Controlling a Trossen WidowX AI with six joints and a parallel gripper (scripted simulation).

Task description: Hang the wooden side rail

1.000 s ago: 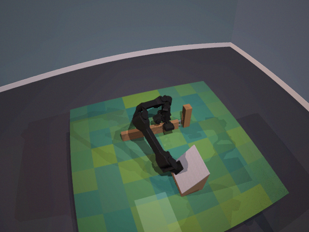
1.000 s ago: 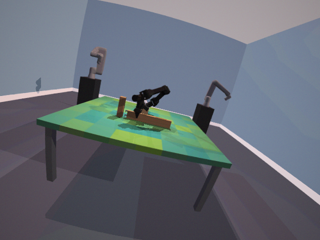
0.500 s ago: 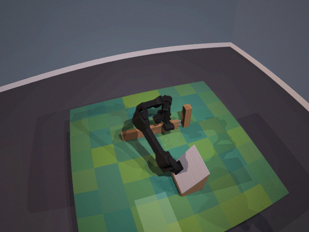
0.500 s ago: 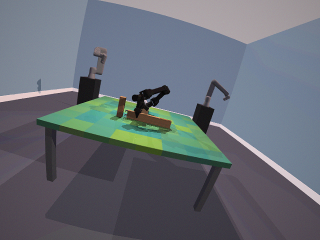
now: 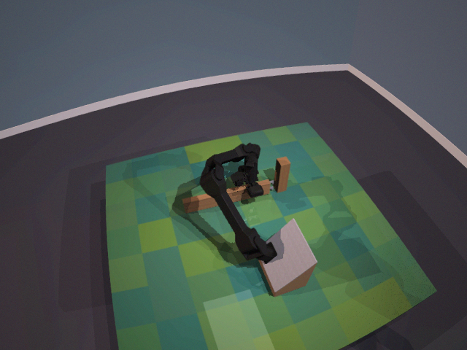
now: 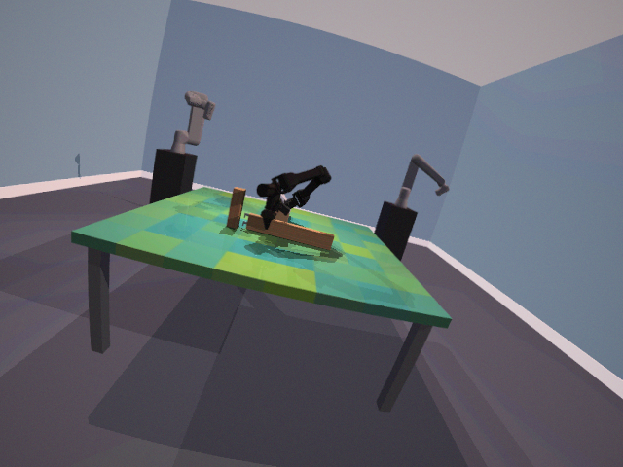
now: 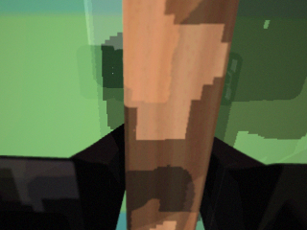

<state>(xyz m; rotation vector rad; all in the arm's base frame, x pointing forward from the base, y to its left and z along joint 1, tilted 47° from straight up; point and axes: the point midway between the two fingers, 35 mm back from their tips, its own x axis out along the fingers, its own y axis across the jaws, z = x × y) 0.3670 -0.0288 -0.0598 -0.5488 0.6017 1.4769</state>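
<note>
Now: gripper tip 16 cm to the left of the headboard post and 6 cm below it.
</note>
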